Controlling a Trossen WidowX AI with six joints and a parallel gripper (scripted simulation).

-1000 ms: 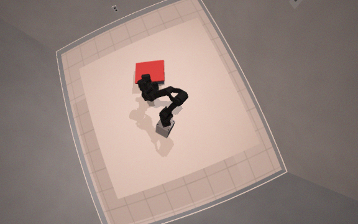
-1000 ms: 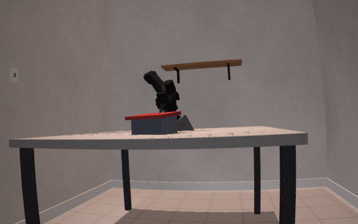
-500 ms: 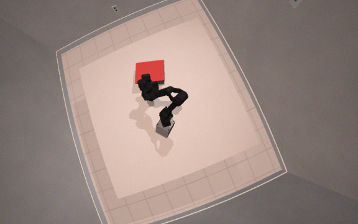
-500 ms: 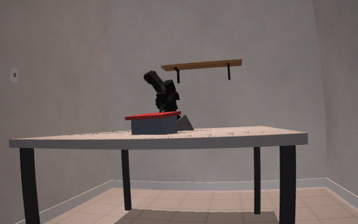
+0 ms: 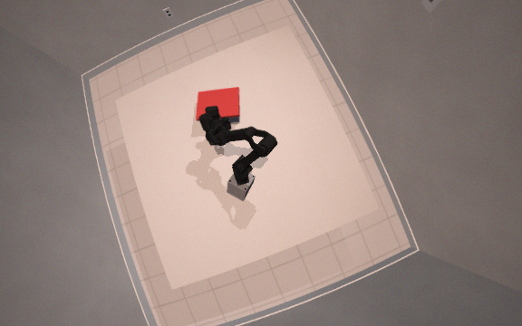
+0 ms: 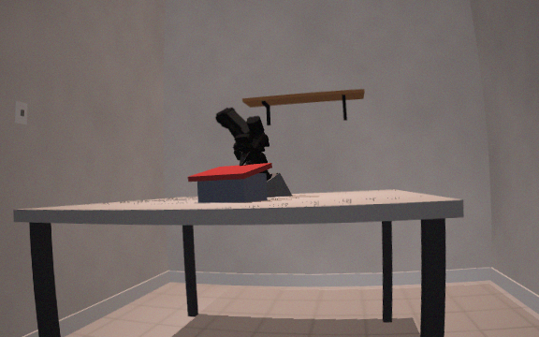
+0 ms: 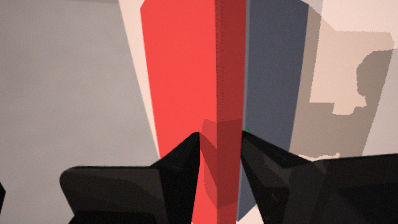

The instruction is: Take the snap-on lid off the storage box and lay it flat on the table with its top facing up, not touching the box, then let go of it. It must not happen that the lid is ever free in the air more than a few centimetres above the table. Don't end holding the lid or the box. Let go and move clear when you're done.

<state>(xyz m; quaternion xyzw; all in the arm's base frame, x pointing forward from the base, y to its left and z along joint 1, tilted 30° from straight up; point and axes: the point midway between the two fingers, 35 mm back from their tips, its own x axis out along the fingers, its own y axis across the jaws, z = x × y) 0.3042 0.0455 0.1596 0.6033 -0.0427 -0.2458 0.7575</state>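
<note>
My hand is 100 mm short of the red lid, 40 mm to the left of it and 30 mm above it. Round my hand: storage box 90 mm below, 90 mm ahead, 30 mm to the right.
</note>
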